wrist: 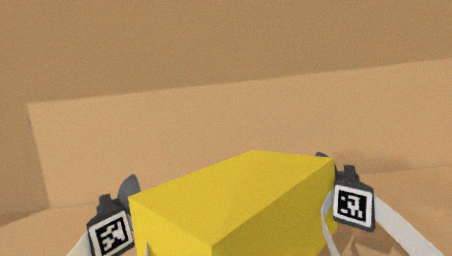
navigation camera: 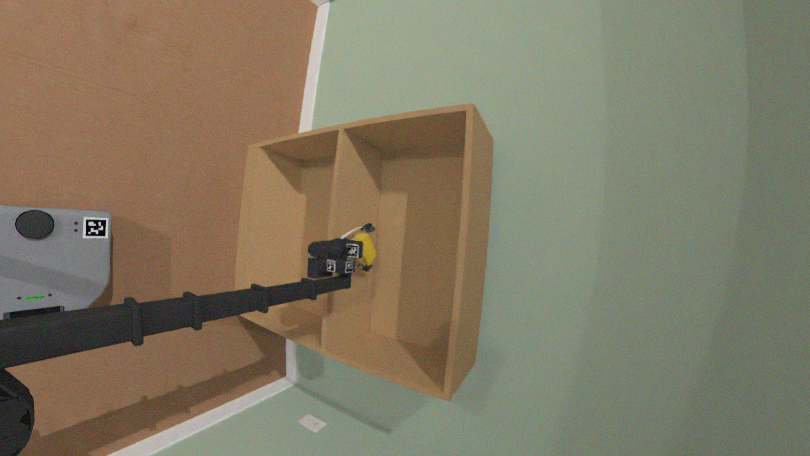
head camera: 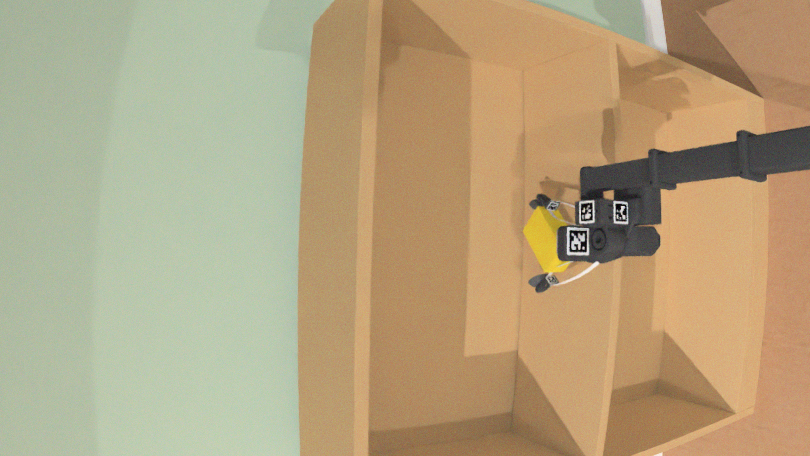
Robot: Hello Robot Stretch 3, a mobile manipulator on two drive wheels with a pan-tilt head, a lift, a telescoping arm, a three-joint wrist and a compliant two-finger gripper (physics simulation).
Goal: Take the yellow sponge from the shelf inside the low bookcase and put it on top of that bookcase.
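Where they show: gripper, fingertip midpoint: point(navigation camera: 371, 247) point(head camera: 533, 243); robot's base, origin of the base link: point(navigation camera: 36, 222).
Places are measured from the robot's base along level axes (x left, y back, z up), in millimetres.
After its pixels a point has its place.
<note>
The yellow sponge point(head camera: 542, 241) {x -800, y 26, z 679 mm} point(navigation camera: 369, 254) {x -812, y 47, z 679 mm} point(wrist: 239, 197) {x -777, y 26, z 679 mm} is a block clamped between my two fingers. My gripper point(head camera: 538, 242) {x -855, y 24, z 656 mm} point(navigation camera: 367, 247) {x -855, y 24, z 656 mm} point(wrist: 229, 181) {x -855, y 24, z 656 mm} is shut on it, with one finger pad on each side. It is inside the upper compartment of the low tan bookcase point(head camera: 333, 226) {x -776, y 36, z 1060 mm} point(navigation camera: 476, 235) {x -791, y -49, z 1060 mm}, close over the middle shelf board point(head camera: 566, 340) {x -801, y -154, z 612 mm} point(navigation camera: 351, 196) {x -771, y -156, z 612 mm} point(wrist: 404, 197) {x -875, y 186, z 612 mm}. The views are turned sideways. The bookcase top is the board toward the left in the head view and toward the right in the navigation view. My dark telescoping arm point(head camera: 708, 161) {x -385, y 104, z 765 mm} point(navigation camera: 223, 304) {x -248, y 98, z 767 mm} reaches into the case from the open front.
The compartment's back panel point(wrist: 210, 123) {x -949, y 12, z 693 mm} stands right behind the sponge. The top board lies over the sponge and the side walls lie on either hand. A green wall point(navigation camera: 567, 147) {x -1000, y -361, z 1311 mm}, a white baseboard point(navigation camera: 309, 73) {x -992, y -910, z 25 mm} and brown floor point(navigation camera: 199, 98) {x -444, y -540, z 0 mm} surround the case. My base point(navigation camera: 103, 255) {x -151, y 84, z 160 mm} shows at the edge.
</note>
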